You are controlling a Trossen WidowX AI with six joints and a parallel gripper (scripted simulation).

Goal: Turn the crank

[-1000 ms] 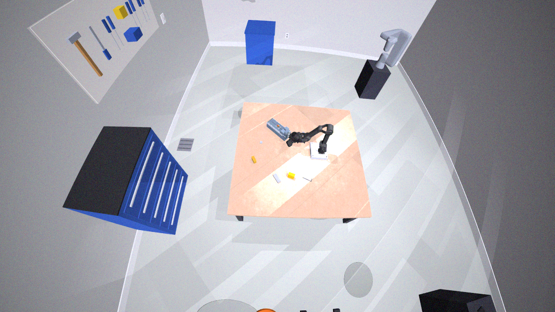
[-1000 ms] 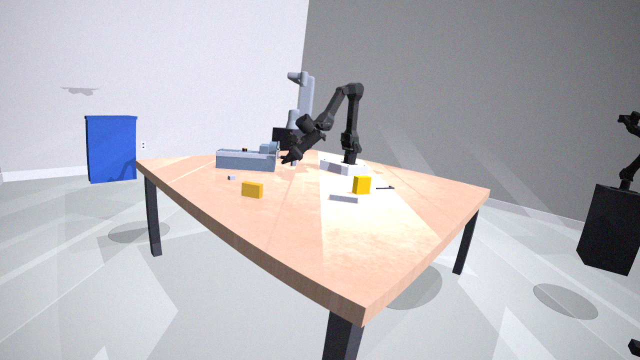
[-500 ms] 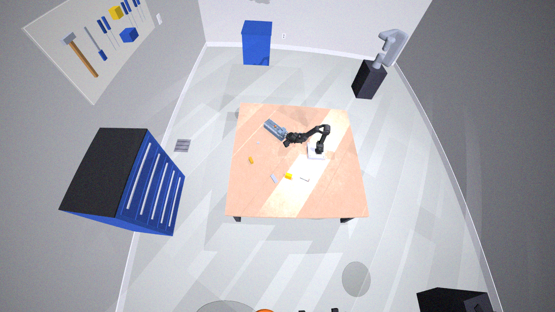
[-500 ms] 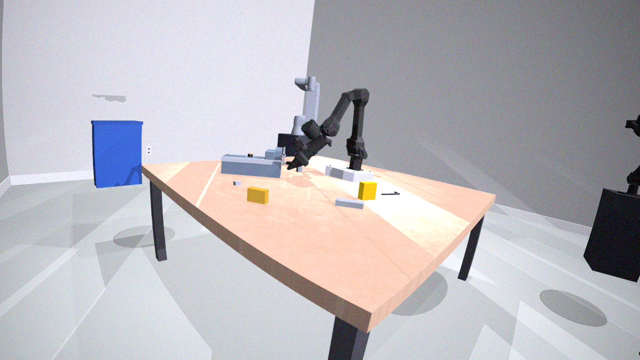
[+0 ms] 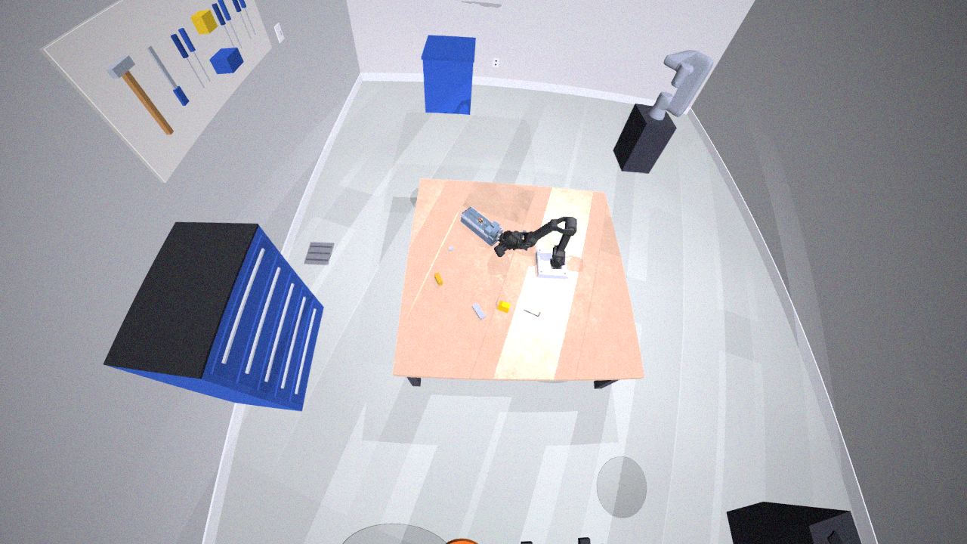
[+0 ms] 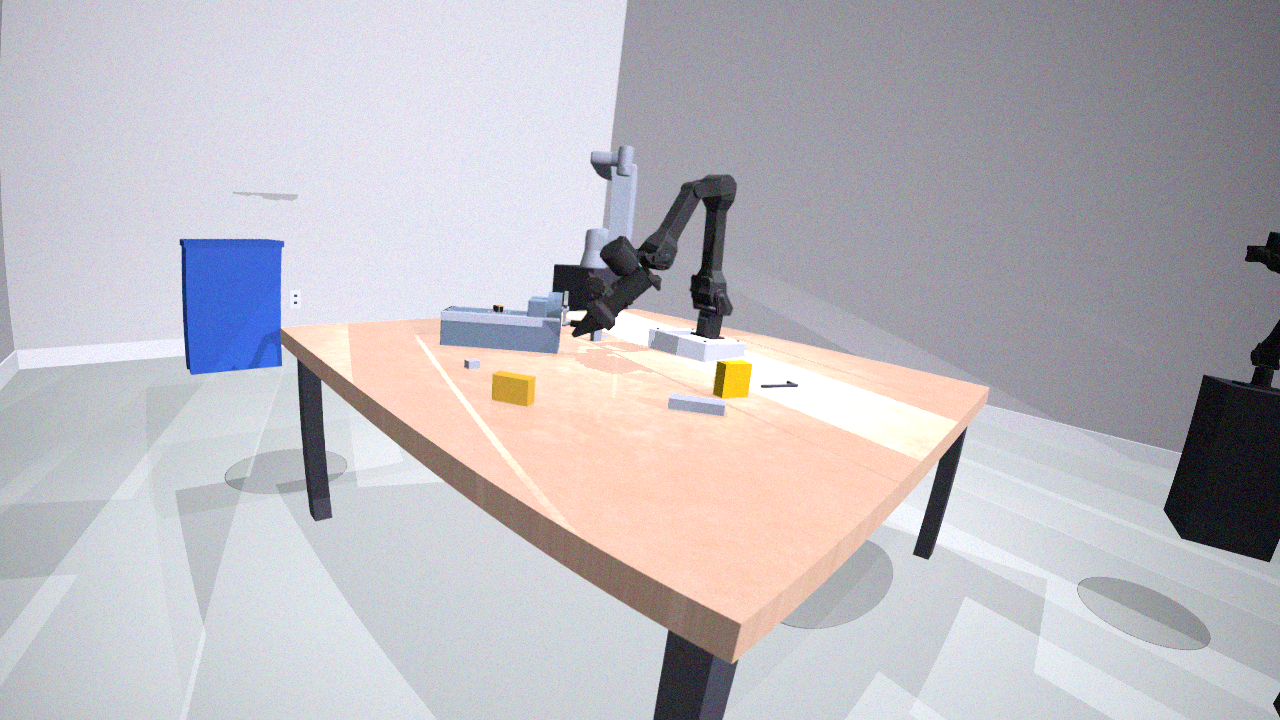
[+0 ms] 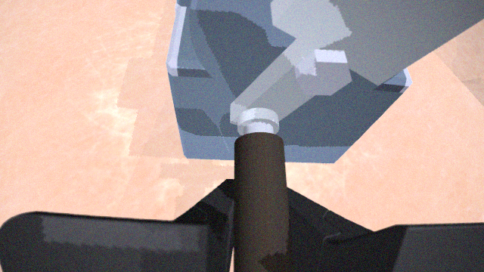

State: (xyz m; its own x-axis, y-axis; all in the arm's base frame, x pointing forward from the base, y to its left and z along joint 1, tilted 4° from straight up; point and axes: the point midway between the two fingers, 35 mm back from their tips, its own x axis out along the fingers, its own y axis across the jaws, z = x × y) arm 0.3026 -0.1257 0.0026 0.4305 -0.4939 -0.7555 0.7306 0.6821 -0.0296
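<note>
Now: gripper tip 40 mm below the crank. Also, from my gripper tip: red pointer: 110 mm ahead, 130 mm to the right, 50 mm above; then grey cube: 280 mm ahead, 20 mm to the left, 30 mm below; then dark brown handle: 10 mm behind, 10 mm to the left, 30 mm above.
</note>
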